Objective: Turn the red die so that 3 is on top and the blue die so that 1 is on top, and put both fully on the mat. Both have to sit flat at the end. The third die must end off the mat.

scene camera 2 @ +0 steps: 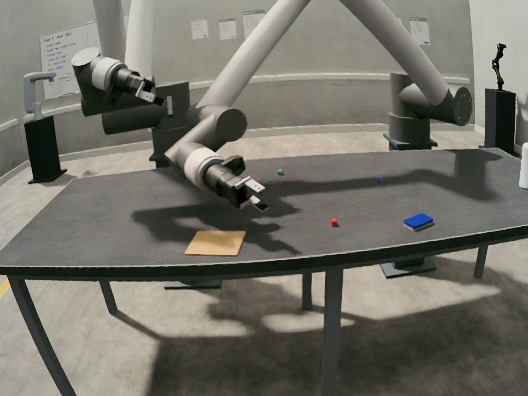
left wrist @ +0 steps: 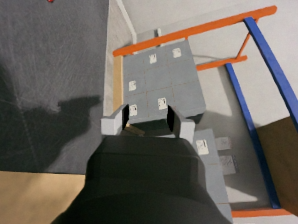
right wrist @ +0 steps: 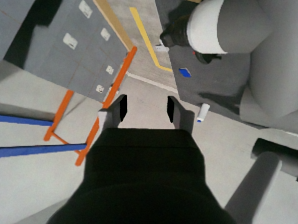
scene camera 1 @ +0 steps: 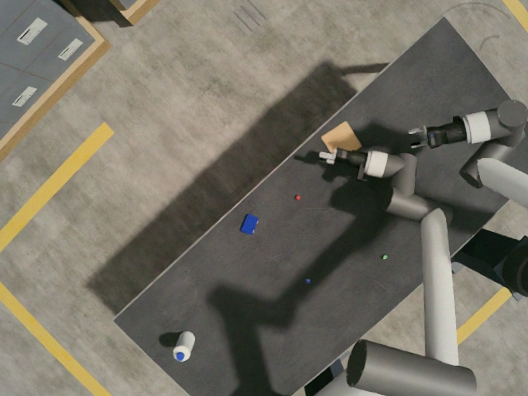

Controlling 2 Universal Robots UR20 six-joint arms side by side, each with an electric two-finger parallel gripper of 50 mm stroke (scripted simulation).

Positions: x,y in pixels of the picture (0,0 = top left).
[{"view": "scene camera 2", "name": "left gripper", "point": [263,200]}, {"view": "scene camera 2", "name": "tan mat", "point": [207,243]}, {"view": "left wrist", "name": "left gripper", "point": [148,112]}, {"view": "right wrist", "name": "right gripper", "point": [147,103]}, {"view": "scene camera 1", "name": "tan mat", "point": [342,136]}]
